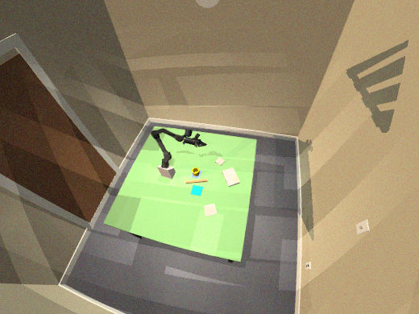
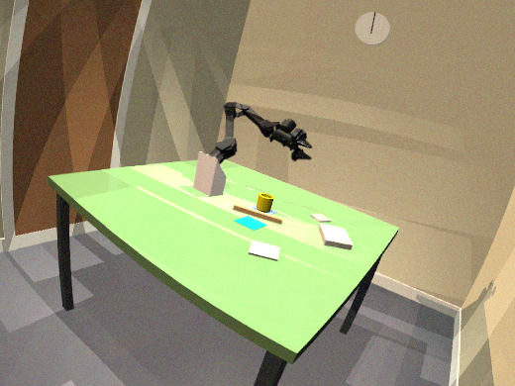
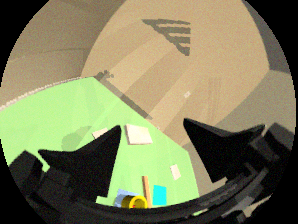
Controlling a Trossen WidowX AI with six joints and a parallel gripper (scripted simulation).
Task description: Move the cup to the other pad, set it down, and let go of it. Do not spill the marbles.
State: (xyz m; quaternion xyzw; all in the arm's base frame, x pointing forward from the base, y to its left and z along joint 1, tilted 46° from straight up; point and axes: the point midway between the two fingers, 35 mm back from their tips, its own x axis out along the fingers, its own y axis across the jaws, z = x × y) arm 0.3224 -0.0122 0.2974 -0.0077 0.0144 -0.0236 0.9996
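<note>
My gripper tip is 260 mm above the yellow cup, 150 mm to the left of it and 110 mm past it. Round my gripper tip: orange bar (290 mm below, 240 mm to the right, 80 mm behind); cyan pad (340 mm to the right, 300 mm below, 60 mm behind).
</note>
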